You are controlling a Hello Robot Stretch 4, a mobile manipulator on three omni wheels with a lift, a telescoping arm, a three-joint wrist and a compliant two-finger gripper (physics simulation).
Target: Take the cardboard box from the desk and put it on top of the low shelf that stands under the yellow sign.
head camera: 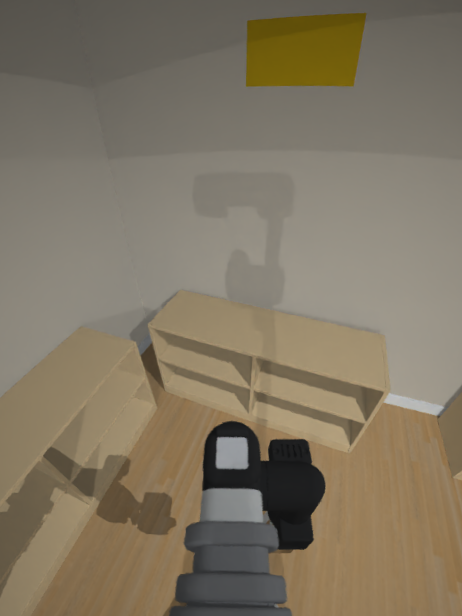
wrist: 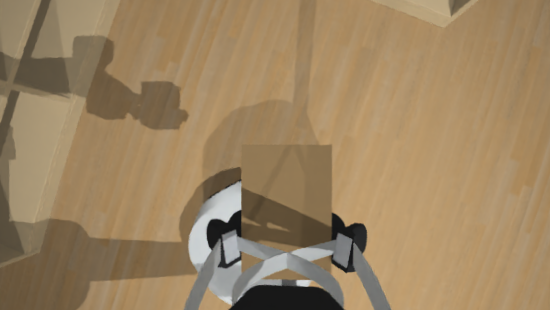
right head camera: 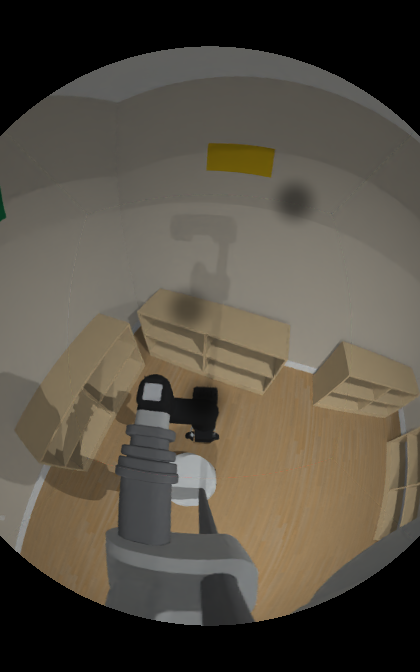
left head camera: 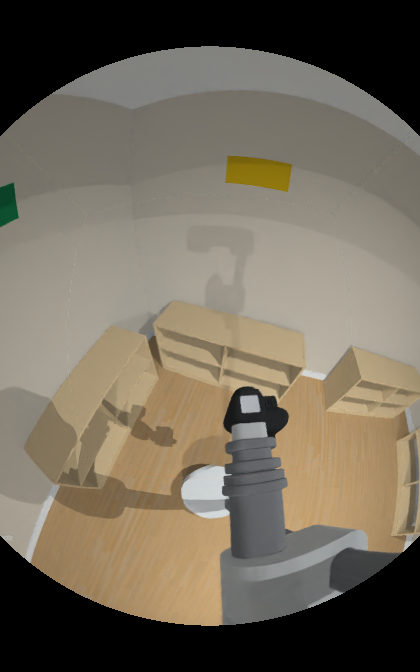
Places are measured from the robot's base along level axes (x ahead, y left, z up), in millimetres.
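Where they show: gripper, fingertip midpoint: (wrist: 286,230).
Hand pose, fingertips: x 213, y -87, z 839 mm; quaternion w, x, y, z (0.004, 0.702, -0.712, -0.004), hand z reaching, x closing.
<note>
Things, the pixels of their centre, and the offset from my fingertips. Level surfaces: height alone.
- brown cardboard box, body centre: (wrist: 286,206) dy +0, dx +22, dz +19 mm
- low shelf, surface height: dz -257 mm
- yellow sign, body centre: (head camera: 300,52) dy -152, dx +1146, dz +884 mm
The brown cardboard box (wrist: 286,195) is between the two fingertips in the wrist view, touched on both sides. My gripper (wrist: 286,230) is shut on it and holds it above the floor. In the head views the box is hidden behind the wrist. The low shelf (head camera: 280,325) (left head camera: 235,327) (right head camera: 215,317) stands against the wall under the yellow sign (head camera: 302,52) (left head camera: 257,173) (right head camera: 240,160), beyond the gripper; its top shows bare wood with a shadow across it. One corner of that shelf shows at the top right of the wrist view.
A second low shelf (head camera: 60,375) (left head camera: 107,360) (right head camera: 80,355) stands along the left wall, close to the arm's left. Another shelf (left head camera: 387,370) (right head camera: 377,365) stands to the right, with one more (left head camera: 407,485) (right head camera: 400,487) at the far right. My round white base (left head camera: 205,492) (right head camera: 195,480) is below the arm.
</note>
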